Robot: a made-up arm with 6 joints. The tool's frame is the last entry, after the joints. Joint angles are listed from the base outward. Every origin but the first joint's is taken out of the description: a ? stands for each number. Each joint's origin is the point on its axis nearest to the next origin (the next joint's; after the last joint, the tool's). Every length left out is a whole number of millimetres.
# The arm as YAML. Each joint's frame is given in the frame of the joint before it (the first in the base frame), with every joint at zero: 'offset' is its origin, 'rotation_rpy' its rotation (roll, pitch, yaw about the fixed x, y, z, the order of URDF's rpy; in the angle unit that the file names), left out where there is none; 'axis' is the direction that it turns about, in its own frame. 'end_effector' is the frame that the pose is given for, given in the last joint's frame.
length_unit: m
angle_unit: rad
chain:
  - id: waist
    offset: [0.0, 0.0, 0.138]
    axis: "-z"
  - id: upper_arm
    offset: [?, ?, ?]
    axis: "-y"
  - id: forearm
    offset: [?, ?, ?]
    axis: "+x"
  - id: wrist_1
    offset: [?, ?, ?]
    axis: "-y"
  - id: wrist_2
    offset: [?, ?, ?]
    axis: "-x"
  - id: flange
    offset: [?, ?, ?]
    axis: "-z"
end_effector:
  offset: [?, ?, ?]
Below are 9 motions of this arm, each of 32 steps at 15 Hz.
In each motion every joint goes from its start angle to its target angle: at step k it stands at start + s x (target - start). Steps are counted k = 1, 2, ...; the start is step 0. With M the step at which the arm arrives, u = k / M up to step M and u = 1 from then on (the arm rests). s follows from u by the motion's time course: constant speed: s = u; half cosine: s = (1 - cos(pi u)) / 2; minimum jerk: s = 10 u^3 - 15 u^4 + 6 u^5.
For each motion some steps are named. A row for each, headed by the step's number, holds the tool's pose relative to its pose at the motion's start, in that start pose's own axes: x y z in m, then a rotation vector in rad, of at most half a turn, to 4 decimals.
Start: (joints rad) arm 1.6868 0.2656 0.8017 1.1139 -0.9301 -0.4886
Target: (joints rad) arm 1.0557 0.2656 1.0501 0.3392 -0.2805 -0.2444
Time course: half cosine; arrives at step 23
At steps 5, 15, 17, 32:
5: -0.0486 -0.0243 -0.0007 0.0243 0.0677 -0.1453
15: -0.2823 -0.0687 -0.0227 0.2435 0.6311 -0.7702
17: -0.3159 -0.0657 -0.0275 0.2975 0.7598 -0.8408
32: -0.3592 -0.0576 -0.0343 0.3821 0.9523 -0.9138

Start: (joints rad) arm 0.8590 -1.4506 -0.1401 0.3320 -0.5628 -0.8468
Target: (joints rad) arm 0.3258 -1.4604 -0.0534 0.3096 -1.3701 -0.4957
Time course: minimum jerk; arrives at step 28
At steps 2, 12, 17, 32:
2: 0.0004 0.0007 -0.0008 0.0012 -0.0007 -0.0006
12: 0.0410 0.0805 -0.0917 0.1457 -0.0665 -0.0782
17: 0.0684 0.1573 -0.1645 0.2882 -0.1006 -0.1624
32: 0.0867 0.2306 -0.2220 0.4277 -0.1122 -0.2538

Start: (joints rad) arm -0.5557 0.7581 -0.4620 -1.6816 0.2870 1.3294
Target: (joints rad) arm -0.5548 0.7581 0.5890 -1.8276 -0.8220 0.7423
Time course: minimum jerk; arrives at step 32
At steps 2, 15, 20, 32:
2: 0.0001 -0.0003 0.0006 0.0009 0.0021 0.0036
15: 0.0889 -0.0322 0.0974 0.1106 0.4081 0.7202
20: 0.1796 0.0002 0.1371 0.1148 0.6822 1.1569
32: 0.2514 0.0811 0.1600 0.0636 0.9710 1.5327

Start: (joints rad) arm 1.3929 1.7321 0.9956 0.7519 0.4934 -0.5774
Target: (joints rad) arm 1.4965 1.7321 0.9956 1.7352 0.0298 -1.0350
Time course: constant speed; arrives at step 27
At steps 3, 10, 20, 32:
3: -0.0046 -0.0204 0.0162 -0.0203 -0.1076 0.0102
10: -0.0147 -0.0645 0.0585 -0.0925 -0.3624 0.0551
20: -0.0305 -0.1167 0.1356 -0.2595 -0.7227 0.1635
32: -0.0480 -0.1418 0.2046 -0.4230 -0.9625 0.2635

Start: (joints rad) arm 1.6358 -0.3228 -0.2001 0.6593 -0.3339 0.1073
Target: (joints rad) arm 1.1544 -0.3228 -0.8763 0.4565 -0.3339 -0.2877
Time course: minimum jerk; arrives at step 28
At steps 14, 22, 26, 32:
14: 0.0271 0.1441 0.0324 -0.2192 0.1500 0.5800
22: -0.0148 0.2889 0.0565 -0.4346 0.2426 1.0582
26: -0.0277 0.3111 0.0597 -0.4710 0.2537 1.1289
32: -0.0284 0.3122 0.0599 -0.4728 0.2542 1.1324

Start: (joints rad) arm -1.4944 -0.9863 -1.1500 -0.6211 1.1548 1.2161
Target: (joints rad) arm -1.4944 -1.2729 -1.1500 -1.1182 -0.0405 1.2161
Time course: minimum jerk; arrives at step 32
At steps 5, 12, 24, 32:
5: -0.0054 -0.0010 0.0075 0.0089 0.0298 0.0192
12: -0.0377 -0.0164 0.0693 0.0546 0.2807 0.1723
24: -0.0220 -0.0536 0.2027 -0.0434 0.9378 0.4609
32: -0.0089 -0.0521 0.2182 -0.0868 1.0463 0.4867

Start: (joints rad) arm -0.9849 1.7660 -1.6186 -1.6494 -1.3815 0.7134
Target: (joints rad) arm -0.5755 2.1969 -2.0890 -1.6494 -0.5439 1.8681
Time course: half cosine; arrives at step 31
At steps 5, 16, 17, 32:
5: -0.0082 0.0126 -0.0308 0.0200 -0.0524 -0.0802
16: 0.0318 0.1484 -0.2314 0.2647 -0.3605 -0.7441
17: 0.0466 0.1644 -0.2470 0.2999 -0.3839 -0.8228
32: 0.2255 0.2559 -0.3154 0.6334 -0.4840 -1.5190

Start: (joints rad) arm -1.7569 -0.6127 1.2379 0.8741 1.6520 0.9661
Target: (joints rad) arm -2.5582 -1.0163 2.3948 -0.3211 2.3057 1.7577
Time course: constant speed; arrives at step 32
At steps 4, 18, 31, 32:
4: -0.0942 0.0027 -0.0720 -0.0651 -0.0091 0.1492
18: -0.3676 -0.2105 -0.2635 -0.1449 -0.0926 0.6218
31: -0.4347 -0.5612 -0.3010 -0.0387 -0.0732 0.9053
32: -0.4330 -0.5874 -0.2968 -0.0261 -0.0644 0.9177

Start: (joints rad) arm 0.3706 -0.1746 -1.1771 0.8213 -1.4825 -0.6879
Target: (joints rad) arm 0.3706 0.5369 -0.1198 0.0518 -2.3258 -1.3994
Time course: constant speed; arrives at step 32
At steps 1, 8, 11, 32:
1: -0.0163 -0.0013 0.0087 0.0027 -0.0503 0.0042
8: -0.1244 -0.0031 0.0478 0.0114 -0.4221 0.0785
11: -0.1645 -0.0021 0.0544 0.0103 -0.5891 0.1321
32: -0.3124 -0.0019 0.0638 -0.0008 -1.7905 0.7078

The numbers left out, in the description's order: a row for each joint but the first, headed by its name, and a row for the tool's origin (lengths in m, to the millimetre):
upper_arm: -0.011 0.335 0.0
forearm: -0.227 0.0 -0.118
wrist_1: 0.0 -0.354 0.397
wrist_2: 0.48 0.0 0.03
flange: 0.0 -0.008 -0.069
tool: -0.327 -0.078 0.0

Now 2 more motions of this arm.
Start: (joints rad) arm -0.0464 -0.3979 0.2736 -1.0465 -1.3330 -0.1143
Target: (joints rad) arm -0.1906 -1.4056 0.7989 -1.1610 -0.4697 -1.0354
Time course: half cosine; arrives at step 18
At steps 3, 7, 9, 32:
3: -0.0018 -0.0241 0.0122 -0.0266 0.0448 -0.0048
7: -0.0243 -0.1211 0.0584 -0.0784 0.2456 -0.0020
9: -0.0509 -0.1844 0.0822 -0.0627 0.3855 0.0182
32: -0.1825 -0.3475 0.0767 0.2004 0.7209 0.1586

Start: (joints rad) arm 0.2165 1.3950 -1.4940 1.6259 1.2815 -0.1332
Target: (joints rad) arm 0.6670 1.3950 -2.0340 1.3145 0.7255 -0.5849
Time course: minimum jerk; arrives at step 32
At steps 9, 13, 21, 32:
9: 0.0720 0.0261 0.0810 0.0620 -0.1240 0.1582
13: 0.1585 0.0741 0.2045 0.1268 -0.2863 0.3856
21: 0.2819 0.2483 0.5503 0.1909 -0.6308 0.9646
32: 0.2828 0.3663 0.7432 0.1753 -0.7779 1.2728

